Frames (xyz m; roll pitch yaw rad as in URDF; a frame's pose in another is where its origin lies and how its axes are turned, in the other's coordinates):
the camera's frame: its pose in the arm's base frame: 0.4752 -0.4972 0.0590 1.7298 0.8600 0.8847
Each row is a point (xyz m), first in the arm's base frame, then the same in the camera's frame.
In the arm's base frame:
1: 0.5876 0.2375 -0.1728
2: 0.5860 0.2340 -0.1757
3: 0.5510 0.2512 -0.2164
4: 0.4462 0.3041 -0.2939
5: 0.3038 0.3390 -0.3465
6: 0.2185 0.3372 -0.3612
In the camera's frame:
1: 0.5930 0.2694 -0.4265
2: 0.5928 0.2649 -0.4248
3: 0.6178 0.2260 -0.4570
4: 0.6600 0.1389 -0.5591
5: 0.6586 0.0368 -0.6767
6: 0.6336 -0.0244 -0.7326

